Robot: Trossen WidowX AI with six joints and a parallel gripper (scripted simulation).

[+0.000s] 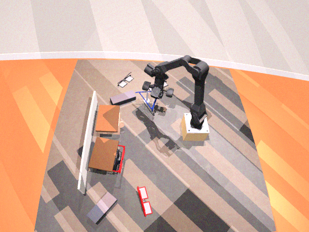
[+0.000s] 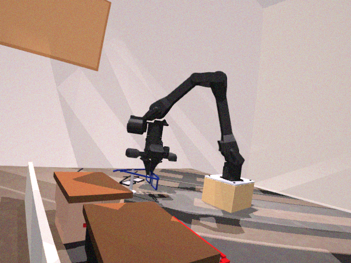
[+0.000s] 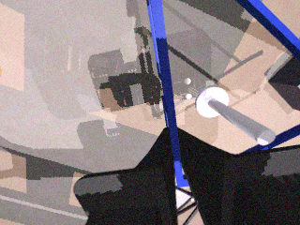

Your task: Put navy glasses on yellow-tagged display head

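My gripper tip is now 6 cm short of the white post stand, 4 cm above it and 1 cm to the left of it. Round my gripper tip: white upright panel: 37 cm to the left, 33 cm ahead, 1 cm below.
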